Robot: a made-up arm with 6 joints.
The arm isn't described. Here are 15 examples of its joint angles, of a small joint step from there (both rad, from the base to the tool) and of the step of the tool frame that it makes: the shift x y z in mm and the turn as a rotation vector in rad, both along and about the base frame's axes.
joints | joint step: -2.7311 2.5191 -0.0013 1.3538 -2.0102 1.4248 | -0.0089 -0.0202 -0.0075 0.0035 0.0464 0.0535
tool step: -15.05 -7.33 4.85 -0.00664 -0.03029 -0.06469
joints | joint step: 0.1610 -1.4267 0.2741 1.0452 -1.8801 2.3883 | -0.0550 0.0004 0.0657 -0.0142 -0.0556 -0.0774
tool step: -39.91 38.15 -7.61 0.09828 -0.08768 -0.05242
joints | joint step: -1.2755 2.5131 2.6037 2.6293 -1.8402 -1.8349 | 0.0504 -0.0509 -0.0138 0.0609 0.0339 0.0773
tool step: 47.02 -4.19 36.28 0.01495 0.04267 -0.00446
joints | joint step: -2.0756 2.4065 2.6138 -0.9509 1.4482 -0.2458 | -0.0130 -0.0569 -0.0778 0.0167 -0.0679 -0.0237
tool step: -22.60 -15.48 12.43 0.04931 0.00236 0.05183
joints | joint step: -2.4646 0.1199 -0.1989 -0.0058 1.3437 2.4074 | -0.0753 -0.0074 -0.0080 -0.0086 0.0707 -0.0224
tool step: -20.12 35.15 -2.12 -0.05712 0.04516 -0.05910
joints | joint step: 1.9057 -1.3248 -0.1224 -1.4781 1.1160 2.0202 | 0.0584 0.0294 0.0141 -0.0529 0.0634 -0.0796
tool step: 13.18 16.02 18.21 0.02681 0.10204 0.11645
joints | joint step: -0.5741 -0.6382 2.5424 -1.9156 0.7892 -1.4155 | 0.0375 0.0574 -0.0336 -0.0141 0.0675 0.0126
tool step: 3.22 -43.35 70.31 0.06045 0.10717 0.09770
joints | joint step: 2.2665 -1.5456 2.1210 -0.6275 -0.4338 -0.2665 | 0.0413 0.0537 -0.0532 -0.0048 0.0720 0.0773
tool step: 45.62 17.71 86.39 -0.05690 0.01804 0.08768
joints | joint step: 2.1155 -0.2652 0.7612 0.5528 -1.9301 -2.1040 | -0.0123 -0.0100 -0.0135 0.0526 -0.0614 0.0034
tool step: -2.53 -4.70 0.84 -0.04852 -0.02919 -0.07221
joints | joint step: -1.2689 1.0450 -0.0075 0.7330 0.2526 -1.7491 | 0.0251 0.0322 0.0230 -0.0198 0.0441 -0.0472
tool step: 21.46 -0.17 -24.03 0.00572 -0.06736 -0.01267
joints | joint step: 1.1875 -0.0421 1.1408 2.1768 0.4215 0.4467 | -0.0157 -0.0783 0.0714 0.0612 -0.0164 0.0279
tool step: -54.97 -113.11 3.48 0.14784 -0.08318 -0.10030
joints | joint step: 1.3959 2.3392 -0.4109 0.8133 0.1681 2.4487 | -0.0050 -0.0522 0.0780 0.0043 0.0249 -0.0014
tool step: 10.66 53.26 -27.53 0.14666 -0.01542 -0.02014
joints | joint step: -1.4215 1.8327 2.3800 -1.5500 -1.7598 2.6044 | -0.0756 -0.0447 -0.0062 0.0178 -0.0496 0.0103
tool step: -85.34 -5.94 50.61 -0.05123 0.03446 -0.04187
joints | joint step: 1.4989 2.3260 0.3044 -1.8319 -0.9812 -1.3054 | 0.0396 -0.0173 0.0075 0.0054 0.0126 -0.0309
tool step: -8.22 17.94 1.73 -0.00367 -0.01000 0.03118
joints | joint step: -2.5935 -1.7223 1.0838 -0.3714 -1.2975 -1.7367 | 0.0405 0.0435 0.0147 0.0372 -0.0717 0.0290
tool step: -22.99 40.84 37.29 0.02642 -0.08555 -0.02275
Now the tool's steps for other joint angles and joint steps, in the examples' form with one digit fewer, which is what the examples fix.
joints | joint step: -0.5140 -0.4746 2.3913 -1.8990 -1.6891 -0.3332 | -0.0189 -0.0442 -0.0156 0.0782 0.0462 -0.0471
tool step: -22.1 23.4 -32.5 0.0908 -0.0183 -0.0104
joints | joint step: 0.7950 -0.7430 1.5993 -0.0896 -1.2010 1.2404 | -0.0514 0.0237 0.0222 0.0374 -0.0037 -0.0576
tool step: -25.4 36.9 8.2 0.0296 0.0412 -0.0262
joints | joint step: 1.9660 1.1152 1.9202 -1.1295 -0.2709 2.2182 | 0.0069 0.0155 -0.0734 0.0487 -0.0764 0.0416
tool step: -12.3 25.0 -39.0 -0.0584 -0.1494 -0.0004
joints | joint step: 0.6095 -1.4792 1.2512 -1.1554 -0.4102 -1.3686 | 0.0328 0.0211 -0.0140 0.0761 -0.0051 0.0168
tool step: 31.2 -26.6 28.0 0.0466 0.0722 -0.0121
